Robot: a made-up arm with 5 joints.
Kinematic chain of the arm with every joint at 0, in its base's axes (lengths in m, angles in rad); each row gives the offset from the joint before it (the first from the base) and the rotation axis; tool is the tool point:
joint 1: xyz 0 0 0.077 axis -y
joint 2: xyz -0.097 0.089 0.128 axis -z
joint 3: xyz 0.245 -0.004 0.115 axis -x
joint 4: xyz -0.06 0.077 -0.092 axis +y
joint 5: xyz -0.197 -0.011 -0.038 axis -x
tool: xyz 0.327 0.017 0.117
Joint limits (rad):
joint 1: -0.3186..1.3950
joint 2: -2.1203..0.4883
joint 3: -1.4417..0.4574
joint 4: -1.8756..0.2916
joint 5: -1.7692..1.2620
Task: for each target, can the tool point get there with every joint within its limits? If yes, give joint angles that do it. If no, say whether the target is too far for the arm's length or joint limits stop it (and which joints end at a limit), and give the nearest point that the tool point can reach.
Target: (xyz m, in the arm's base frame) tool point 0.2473 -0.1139 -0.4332
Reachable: no: joint limits stop it (at a limit: joint 1, joint 2, joint 3, joint 4, joint 5) | nearest point 0.2147 0.0301 0.0380 | short by 0.494 m
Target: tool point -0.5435 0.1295 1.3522
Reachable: no: too far | nearest point -0.2501 0.2619 0.5861 | short by 0.831 m
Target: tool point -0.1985 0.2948 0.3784
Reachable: yes | joints 0.1998 -1.3038 -0.3457 -1.0699 0.3320
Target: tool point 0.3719 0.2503 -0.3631
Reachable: no: joint limits stop it (at a limit: joint 1, joint 3, joint 4, joint 5) | nearest point 0.2091 0.1733 0.0399 | short by 0.441 m
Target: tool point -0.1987 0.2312 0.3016
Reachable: yes | joints 1.0485 -0.7155 -0.5342 -0.7286 -0.6557
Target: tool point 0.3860 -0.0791 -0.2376
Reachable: no: joint limits stop it (at a limit: joint 1, joint 2, joint 3, joint 4, joint 5) | nearest point 0.2147 0.0301 0.0380 | short by 0.342 m
